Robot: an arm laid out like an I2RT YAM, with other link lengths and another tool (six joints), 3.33 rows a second.
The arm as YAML. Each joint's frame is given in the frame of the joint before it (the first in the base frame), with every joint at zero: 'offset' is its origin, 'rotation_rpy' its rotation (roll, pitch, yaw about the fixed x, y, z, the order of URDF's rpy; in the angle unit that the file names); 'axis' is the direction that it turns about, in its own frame. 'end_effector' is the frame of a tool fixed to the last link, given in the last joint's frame.
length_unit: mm
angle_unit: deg
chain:
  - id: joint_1
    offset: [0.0, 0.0, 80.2]
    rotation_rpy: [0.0, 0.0, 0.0]
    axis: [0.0, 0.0, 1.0]
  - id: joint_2
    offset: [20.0, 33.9, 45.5]
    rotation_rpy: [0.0, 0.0, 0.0]
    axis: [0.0, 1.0, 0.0]
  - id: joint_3
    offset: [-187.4, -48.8, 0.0]
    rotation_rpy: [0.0, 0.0, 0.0]
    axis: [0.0, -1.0, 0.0]
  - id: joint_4
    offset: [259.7, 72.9, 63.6]
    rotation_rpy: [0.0, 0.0, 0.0]
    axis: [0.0, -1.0, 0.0]
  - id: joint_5
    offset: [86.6, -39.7, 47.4]
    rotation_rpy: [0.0, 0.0, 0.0]
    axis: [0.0, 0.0, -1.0]
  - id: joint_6
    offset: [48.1, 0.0, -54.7]
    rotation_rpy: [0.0, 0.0, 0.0]
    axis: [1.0, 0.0, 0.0]
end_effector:
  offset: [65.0, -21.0, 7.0]
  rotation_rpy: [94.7, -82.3, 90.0]
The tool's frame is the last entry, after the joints.
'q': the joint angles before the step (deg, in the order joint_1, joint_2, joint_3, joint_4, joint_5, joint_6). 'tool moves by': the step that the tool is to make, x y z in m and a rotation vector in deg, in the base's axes. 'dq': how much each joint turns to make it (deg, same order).
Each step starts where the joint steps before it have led.
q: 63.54, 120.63, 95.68, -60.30, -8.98, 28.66
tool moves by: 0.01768, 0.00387, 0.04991, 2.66, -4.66, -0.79
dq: -1.21, -3.28, 6.08, -4.97, 2.87, -0.77
